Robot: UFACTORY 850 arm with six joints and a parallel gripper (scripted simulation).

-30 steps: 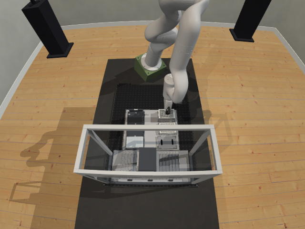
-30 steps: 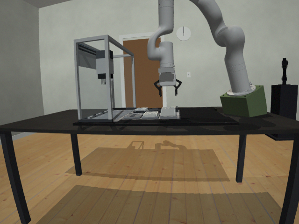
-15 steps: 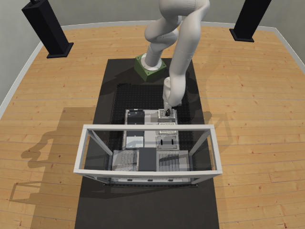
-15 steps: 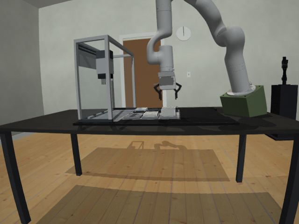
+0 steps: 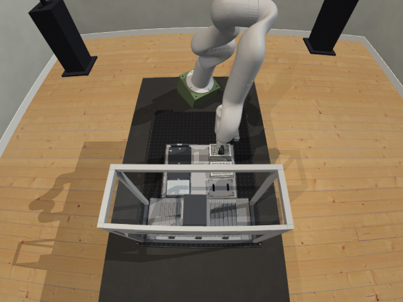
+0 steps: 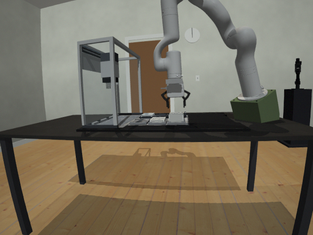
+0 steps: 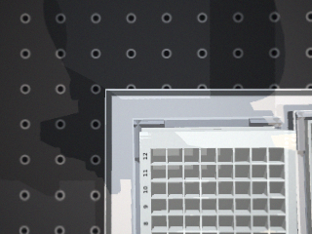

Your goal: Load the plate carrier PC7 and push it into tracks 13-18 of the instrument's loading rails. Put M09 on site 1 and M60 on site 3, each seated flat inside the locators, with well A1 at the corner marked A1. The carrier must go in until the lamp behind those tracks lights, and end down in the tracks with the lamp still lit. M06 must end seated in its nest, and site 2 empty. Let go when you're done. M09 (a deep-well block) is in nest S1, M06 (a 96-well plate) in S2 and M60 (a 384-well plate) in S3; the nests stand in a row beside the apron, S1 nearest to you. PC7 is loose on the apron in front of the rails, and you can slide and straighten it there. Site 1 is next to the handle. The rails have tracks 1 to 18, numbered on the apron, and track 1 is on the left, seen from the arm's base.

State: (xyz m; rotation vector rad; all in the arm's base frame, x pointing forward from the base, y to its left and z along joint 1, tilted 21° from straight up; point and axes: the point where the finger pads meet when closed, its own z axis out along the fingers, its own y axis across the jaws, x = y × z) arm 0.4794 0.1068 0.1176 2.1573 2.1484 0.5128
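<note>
The nest s1 lies 9 cm below my hand. The rest, counted from my hand: plate carrier PC7: 12 cm ahead, 24 cm to the right, 8 cm below; then nest S2: 11 cm ahead, 1 cm to the left, 9 cm below; then nest s3: 22 cm ahead, 9 cm below.
</note>
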